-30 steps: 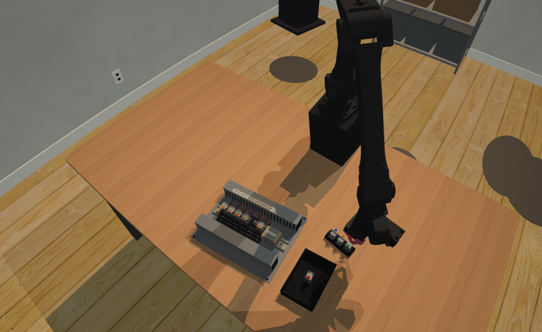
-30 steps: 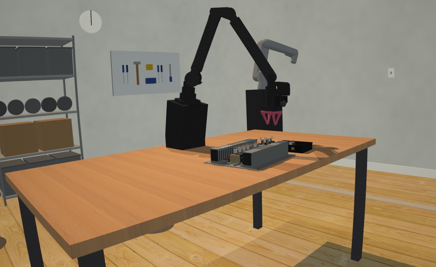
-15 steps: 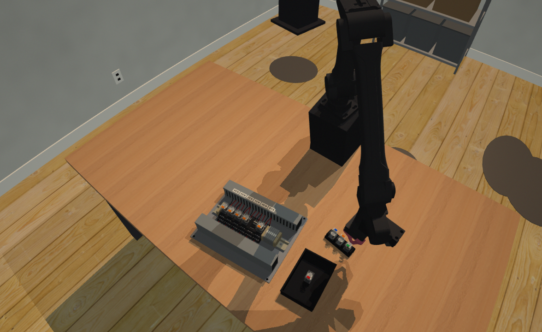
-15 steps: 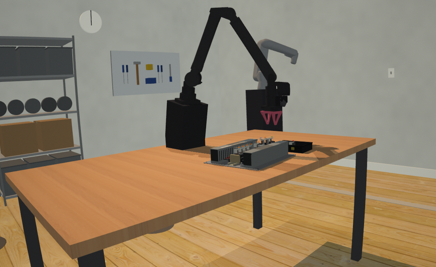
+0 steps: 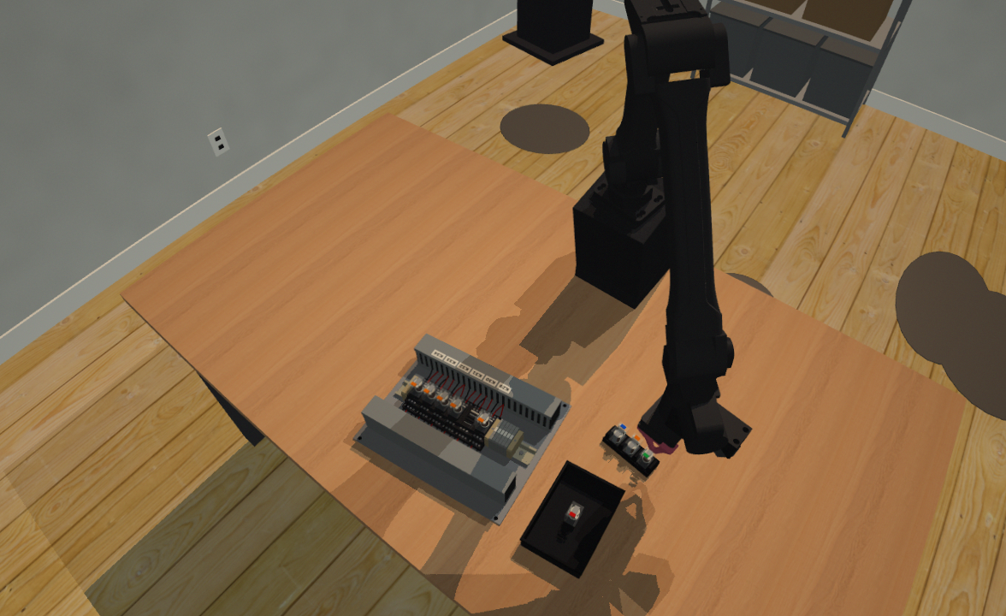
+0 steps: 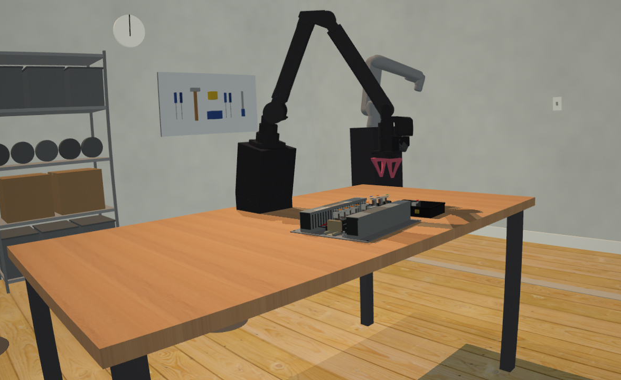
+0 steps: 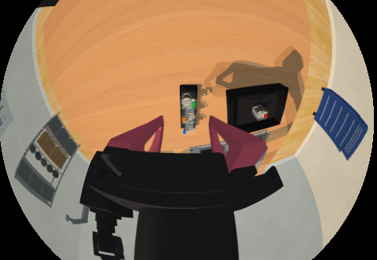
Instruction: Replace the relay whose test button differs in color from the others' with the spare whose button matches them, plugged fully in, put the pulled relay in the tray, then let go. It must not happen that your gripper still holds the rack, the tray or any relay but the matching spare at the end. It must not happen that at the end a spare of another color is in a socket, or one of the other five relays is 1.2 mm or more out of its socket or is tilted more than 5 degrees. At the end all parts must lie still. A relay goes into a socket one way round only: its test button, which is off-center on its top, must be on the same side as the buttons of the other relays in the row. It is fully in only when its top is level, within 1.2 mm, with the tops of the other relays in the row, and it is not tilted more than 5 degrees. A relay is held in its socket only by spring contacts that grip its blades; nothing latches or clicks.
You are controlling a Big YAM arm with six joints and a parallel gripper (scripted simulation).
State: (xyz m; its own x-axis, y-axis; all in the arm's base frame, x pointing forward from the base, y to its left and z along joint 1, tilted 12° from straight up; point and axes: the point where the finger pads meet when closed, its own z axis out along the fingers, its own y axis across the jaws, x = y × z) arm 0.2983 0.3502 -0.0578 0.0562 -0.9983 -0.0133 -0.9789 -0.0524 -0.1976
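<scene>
Now: the blue-button relay 9 cm below my hand, 8 cm to the right of it and 1 cm ahead of it. Also, from my hand: black tray 18 cm ahead, 10 cm below, 2 cm to the right; then green-button relay 9 cm below, 1 cm to the right; then black spare holder 11 cm below, 4 cm to the right, 1 cm ahead.
</scene>
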